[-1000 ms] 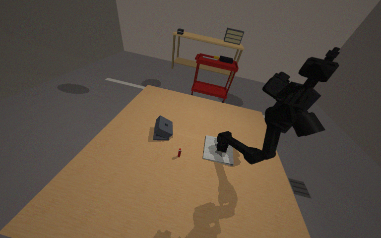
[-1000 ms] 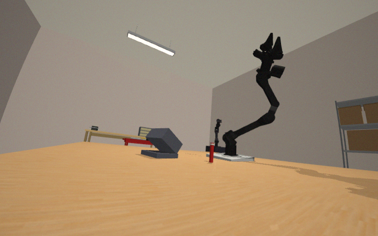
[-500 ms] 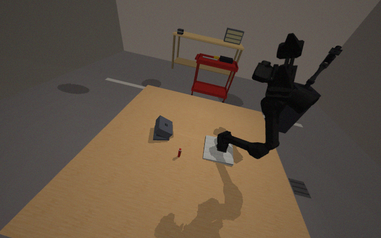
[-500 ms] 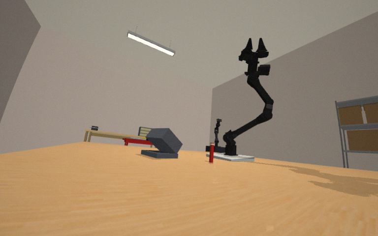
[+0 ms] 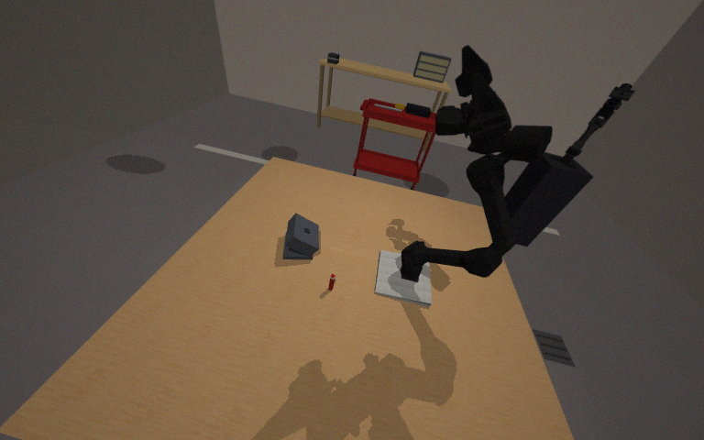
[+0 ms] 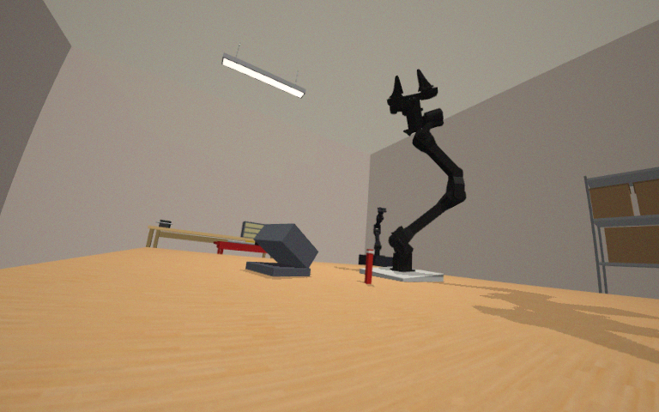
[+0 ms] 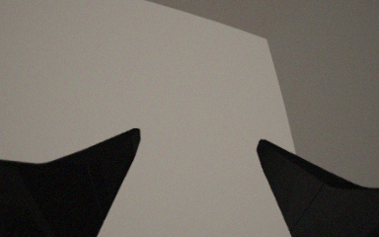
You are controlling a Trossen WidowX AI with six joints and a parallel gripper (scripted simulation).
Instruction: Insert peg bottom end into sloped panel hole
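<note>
Now: gripper tip 660 mm above the red square peg, 160 mm short of it and 30 mm to the right of it. From my gripper tip the other things lie so: sloped grey panel: 640 mm below, 320 mm ahead, 110 mm to the right; then flat grey base: 710 mm below, 340 mm ahead, 110 mm to the right.
</note>
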